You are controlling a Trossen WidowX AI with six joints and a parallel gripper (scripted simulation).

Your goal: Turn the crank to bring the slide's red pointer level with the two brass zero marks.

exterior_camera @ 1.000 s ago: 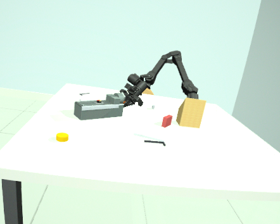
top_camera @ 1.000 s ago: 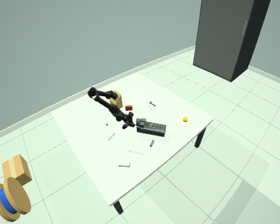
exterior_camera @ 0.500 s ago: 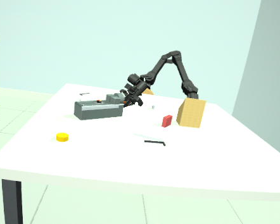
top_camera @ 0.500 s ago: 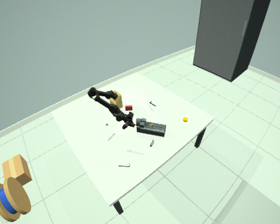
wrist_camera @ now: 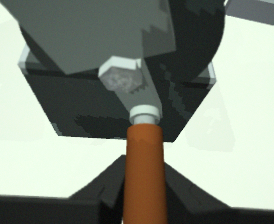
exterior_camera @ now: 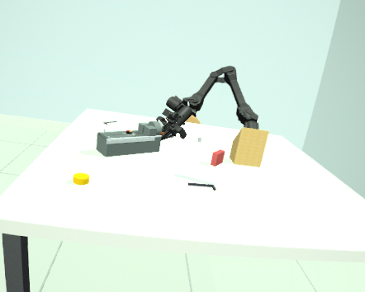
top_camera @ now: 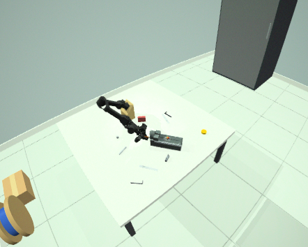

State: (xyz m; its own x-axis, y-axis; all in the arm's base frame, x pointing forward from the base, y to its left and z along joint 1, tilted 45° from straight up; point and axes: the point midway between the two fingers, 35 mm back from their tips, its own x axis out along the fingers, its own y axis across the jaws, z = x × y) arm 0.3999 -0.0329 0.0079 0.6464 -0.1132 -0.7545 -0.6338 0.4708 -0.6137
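The orange crank handle is 10 mm behind my gripper tip, 10 mm to the right of it and 30 mm above it. From my gripper tip the other things lie so: yellow disc (190 mm ahead, 480 mm to the left, 20 mm below); black hex key (220 mm behind, 360 mm to the left, 30 mm below); red pointer (120 mm ahead, 120 mm to the left, 50 mm above).
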